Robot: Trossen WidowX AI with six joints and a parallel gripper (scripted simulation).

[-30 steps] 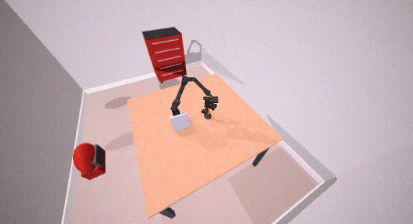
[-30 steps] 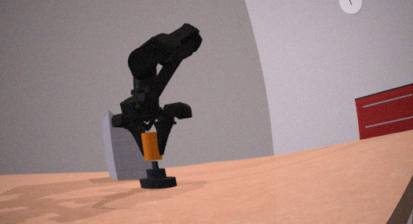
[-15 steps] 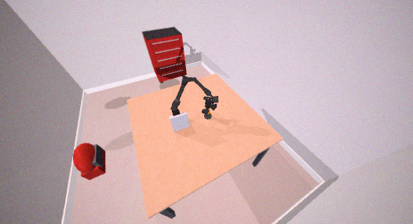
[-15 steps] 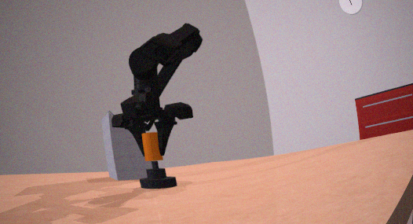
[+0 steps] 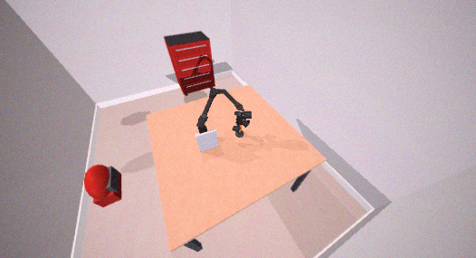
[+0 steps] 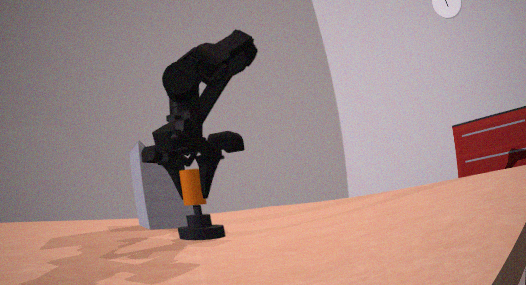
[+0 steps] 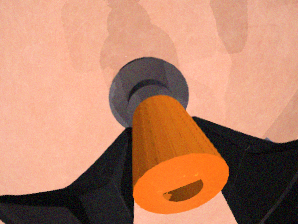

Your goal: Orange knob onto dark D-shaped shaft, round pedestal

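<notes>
My gripper tip is 20 mm below the orange knob. The rest, counted from my gripper tip: dark pedestal 40 mm below.
</notes>
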